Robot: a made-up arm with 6 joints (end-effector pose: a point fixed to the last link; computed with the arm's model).
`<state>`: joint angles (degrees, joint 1 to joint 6).
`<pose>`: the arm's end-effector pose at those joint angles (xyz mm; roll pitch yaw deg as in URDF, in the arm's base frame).
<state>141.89 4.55 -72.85 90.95 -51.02 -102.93</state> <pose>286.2 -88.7 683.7 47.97 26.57 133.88</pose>
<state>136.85 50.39 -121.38 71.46 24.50 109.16</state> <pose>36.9 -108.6 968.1 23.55 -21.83 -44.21</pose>
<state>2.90 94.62 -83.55 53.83 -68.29 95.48</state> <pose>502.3 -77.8 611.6 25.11 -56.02 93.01</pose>
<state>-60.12 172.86 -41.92 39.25 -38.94 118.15</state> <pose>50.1 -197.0 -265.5 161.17 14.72 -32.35</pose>
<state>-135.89 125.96 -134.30 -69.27 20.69 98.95</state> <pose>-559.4 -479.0 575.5 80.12 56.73 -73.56</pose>
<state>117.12 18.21 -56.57 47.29 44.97 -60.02</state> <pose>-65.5 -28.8 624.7 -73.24 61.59 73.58</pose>
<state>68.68 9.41 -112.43 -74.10 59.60 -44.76</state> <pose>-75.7 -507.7 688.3 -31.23 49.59 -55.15</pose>
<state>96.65 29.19 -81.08 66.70 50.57 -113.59</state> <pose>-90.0 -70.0 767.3 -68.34 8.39 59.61</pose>
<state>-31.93 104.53 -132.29 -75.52 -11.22 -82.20</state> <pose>470.5 -262.7 825.7 -20.22 -52.47 -173.75</pose>
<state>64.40 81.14 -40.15 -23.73 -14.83 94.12</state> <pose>170.6 388.8 322.0 113.09 15.22 167.18</pose>
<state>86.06 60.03 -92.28 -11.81 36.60 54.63</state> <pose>34.2 251.7 771.3 88.27 44.74 167.83</pose>
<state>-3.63 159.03 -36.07 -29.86 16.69 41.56</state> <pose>144.7 -28.9 -169.7 -160.94 -39.50 159.92</pose>
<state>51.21 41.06 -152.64 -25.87 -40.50 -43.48</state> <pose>-381.7 -412.7 822.6 60.90 -30.61 -41.15</pose>
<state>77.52 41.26 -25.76 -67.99 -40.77 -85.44</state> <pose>-36.1 222.0 442.4 -77.67 -61.29 14.15</pose>
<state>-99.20 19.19 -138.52 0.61 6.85 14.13</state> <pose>101.7 626.8 743.0 -7.61 -26.49 -82.69</pose>
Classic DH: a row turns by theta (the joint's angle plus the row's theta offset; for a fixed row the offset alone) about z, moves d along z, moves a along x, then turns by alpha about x. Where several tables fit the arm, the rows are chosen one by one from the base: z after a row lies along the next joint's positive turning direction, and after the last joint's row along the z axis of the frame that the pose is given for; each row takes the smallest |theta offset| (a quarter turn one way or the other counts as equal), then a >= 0, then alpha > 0; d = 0 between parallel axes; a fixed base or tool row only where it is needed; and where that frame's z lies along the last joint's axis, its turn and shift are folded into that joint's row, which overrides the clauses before.
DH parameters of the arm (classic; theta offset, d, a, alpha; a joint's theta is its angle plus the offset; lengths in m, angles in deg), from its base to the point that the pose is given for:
joint 1: 0 0.17 0 -90
joint 2: 7.71 0 -0.3875 0
joint 3: 77.29 0 -0.0312 90
joint 4: 0 0.3551 0 -90
joint 5: 0 0 0 90
joint 6: 0 0.1375 0 0

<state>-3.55 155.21 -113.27 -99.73 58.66 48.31</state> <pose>733.5 -161.5 68.2 -101.61 11.55 -155.07</pose>
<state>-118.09 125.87 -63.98 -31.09 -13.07 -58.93</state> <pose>-260.2 -521.6 72.7 -135.49 5.24 156.15</pose>
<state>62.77 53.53 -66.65 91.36 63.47 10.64</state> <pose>-18.4 233.0 671.7 80.81 5.06 -143.09</pose>
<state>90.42 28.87 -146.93 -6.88 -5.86 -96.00</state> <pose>2.8 -617.3 788.6 38.27 7.48 -10.07</pose>
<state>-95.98 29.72 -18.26 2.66 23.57 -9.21</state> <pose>-14.9 -167.0 327.8 -169.48 59.43 97.42</pose>
